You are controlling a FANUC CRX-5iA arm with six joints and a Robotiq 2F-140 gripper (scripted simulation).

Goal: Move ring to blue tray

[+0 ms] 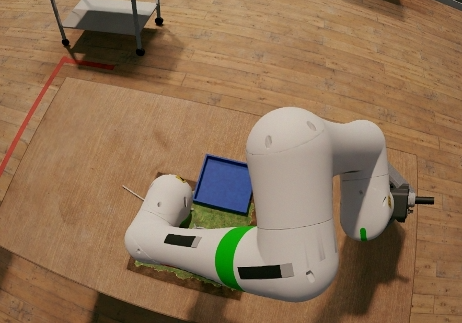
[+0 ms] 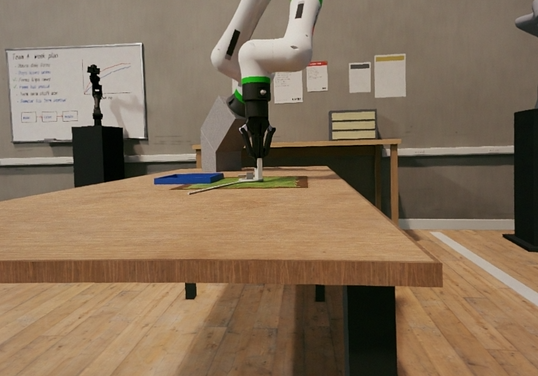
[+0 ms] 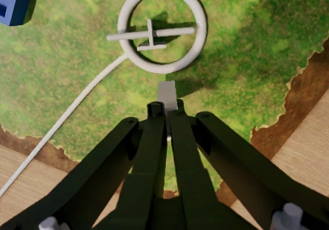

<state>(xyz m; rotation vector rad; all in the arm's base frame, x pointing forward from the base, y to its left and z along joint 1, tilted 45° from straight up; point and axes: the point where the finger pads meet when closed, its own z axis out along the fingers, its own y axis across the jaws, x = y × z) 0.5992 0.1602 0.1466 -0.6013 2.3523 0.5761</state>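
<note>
The short stake is 40 mm behind my hand, 40 mm to the right of it and 30 mm below it. The rest, counted from my hand: blue tray: 60 mm behind, 260 mm to the right, 40 mm below; then grass mat: 30 mm behind, 50 mm to the right, 60 mm below; then ring: 50 mm behind, 40 mm to the right, 40 mm below.
</note>
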